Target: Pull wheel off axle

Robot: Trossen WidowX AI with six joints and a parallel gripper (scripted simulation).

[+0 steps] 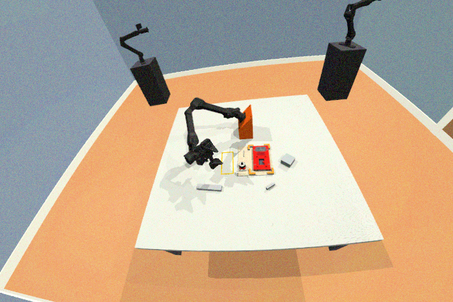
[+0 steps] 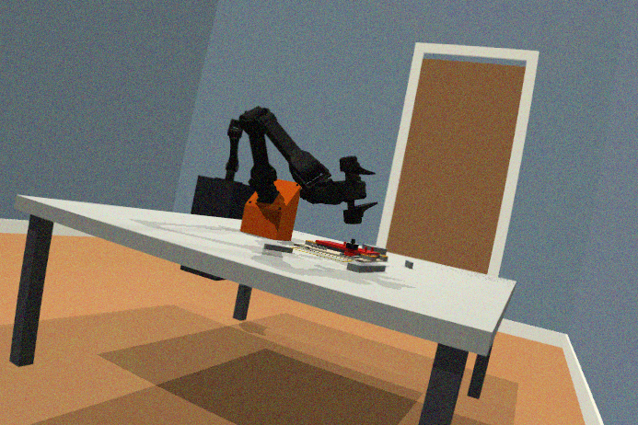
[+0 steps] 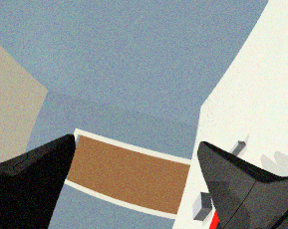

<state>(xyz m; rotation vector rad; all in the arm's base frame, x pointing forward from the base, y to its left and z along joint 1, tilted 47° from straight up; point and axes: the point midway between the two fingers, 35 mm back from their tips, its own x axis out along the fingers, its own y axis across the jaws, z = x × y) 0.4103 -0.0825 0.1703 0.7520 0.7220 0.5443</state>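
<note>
My gripper tip is 190 mm above the wheel, 110 mm to the right of it and 70 mm past it. The rest, counted from my gripper tip: axle: 190 mm below, 110 mm to the left, 70 mm behind; beige board: 210 mm to the left, 210 mm below, 120 mm behind; long bar: 220 mm below, 110 mm to the right, 50 mm ahead.
</note>
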